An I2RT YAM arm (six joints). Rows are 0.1 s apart.
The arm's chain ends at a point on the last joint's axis. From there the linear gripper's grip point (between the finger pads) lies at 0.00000 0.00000 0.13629 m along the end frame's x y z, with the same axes.
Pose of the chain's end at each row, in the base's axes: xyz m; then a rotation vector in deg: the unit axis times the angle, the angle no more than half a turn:
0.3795 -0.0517 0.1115 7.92 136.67 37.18
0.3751 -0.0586 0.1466 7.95 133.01 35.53
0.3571 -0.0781 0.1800 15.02 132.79 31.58
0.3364 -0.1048 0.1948 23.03 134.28 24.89
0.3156 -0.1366 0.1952 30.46 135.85 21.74
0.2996 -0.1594 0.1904 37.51 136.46 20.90
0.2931 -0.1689 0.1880 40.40 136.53 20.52
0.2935 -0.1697 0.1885 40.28 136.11 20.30
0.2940 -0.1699 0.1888 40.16 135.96 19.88
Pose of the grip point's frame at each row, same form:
0.4642 0.0051 0.0210 7.92 136.67 37.18
0.4668 -0.0049 0.0612 7.95 133.01 35.53
0.4524 -0.0356 0.0923 15.02 132.79 31.58
0.4311 -0.0783 0.1004 23.03 134.28 24.89
0.4065 -0.1192 0.0952 30.46 135.85 21.74
0.3871 -0.1467 0.0867 37.51 136.46 20.90
0.3793 -0.1581 0.0830 40.40 136.53 20.52
0.3804 -0.1595 0.0840 40.28 136.11 20.30
0.3812 -0.1605 0.0845 40.16 135.96 19.88

